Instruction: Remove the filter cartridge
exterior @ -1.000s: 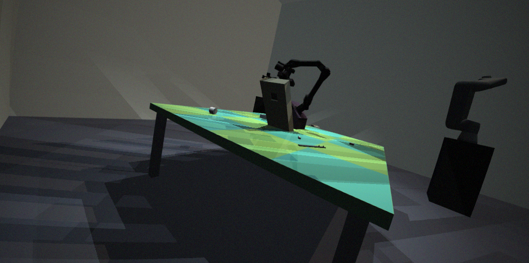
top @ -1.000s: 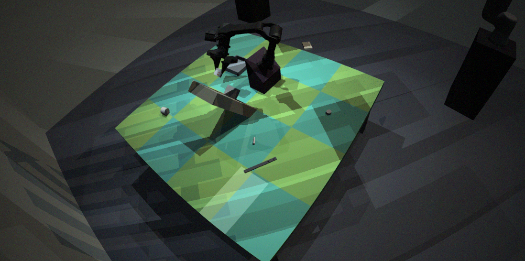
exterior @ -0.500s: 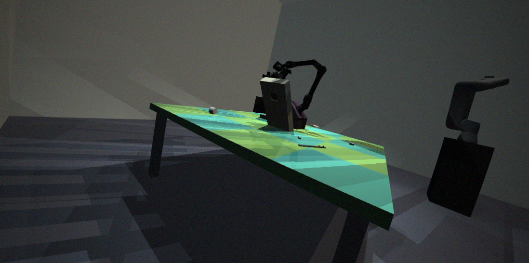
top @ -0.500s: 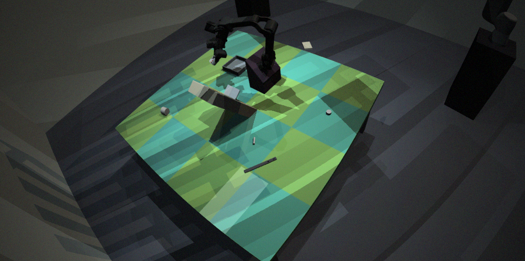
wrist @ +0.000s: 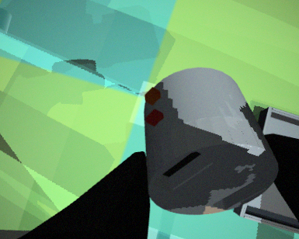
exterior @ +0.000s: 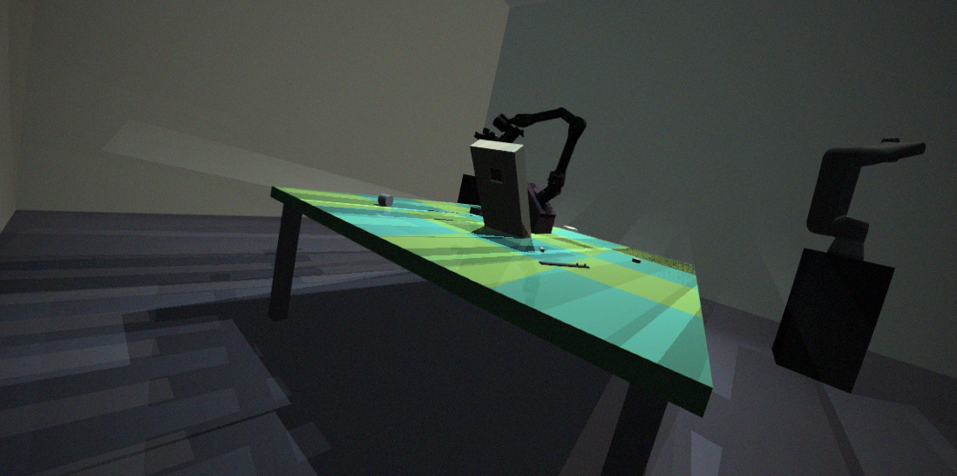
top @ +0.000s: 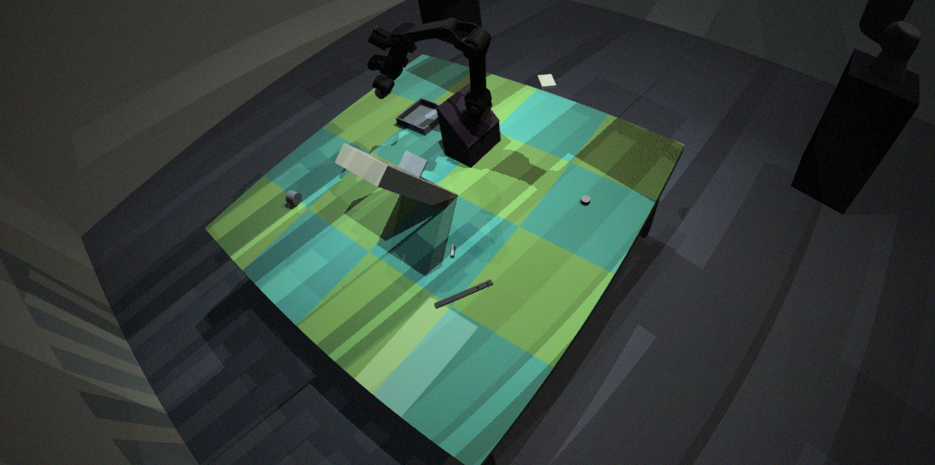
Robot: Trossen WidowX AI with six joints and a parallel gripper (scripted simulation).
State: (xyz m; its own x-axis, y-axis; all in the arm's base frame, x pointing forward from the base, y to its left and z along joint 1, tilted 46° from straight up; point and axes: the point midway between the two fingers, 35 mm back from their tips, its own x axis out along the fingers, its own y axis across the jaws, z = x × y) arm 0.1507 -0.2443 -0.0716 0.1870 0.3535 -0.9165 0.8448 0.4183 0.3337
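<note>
The square grey tray is 25 cm below my gripper tip, 17 cm behind it and 5 cm to the right of it. Round my gripper tip: small pale peg (49 cm to the left, 25 cm below, 20 cm ahead); round grey filter cartridge (right at my gripper tip); service panel (27 cm to the left, 18 cm ahead, 10 cm below).
</note>
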